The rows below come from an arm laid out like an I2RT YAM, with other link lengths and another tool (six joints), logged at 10 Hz.
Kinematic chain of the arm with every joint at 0, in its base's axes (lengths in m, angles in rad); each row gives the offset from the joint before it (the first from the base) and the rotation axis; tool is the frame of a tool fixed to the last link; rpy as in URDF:
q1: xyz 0 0 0.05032 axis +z
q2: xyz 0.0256 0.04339 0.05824 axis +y
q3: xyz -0.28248 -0.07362 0 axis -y
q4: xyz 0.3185 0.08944 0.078 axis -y
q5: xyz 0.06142 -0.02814 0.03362 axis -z
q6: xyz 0.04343 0 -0.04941 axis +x
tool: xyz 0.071 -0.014 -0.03 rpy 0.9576 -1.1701 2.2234
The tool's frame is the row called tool.
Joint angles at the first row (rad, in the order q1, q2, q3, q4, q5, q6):
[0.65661, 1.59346, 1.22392, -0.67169, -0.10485, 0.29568]
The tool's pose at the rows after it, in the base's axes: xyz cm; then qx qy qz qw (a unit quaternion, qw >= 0):
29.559, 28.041, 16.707, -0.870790, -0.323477, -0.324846, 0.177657
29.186, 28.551, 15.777, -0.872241, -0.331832, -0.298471, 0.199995
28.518, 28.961, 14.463, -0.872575, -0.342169, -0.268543, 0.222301
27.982, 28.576, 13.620, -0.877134, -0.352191, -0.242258, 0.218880
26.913, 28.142, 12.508, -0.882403, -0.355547, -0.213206, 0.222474
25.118, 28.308, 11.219, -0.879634, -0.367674, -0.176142, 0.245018
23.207, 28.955, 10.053, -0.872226, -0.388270, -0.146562, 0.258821
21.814, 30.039, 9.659, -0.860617, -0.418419, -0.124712, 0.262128
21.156, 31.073, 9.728, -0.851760, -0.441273, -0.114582, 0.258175
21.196, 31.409, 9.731, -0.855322, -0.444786, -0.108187, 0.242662
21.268, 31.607, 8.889, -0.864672, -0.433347, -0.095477, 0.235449
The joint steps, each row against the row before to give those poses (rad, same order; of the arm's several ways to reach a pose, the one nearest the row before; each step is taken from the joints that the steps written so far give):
[0.00060, 0.02102, 0.00738, -0.00859, -0.02742, -0.00399]
[-0.00049, 0.03014, 0.00545, -0.01363, -0.06042, -0.01107]
[0.00225, 0.02896, -0.00836, -0.00843, -0.06153, -0.01627]
[-0.00039, 0.01817, -0.00265, -0.03719, -0.01002, -0.02326]
[0.00205, 0.00673, -0.02691, -0.02268, -0.02290, -0.00772]
[0.01642, 0.00987, -0.03462, -0.01396, -0.06092, -0.01781]
[0.03753, 0.01480, -0.02518, -0.00482, -0.03540, -0.01706]
[0.04716, 0.02669, 0.01606, -0.02527, -0.00913, -0.02755]
[0.03670, 0.02576, 0.03297, -0.02522, 0.00920, -0.01734]
[0.01320, 0.02296, 0.02881, -0.02565, 0.02803, 0.00720]
[0.00134, 0.03389, 0.01141, -0.00296, 0.00398, 0.02591]

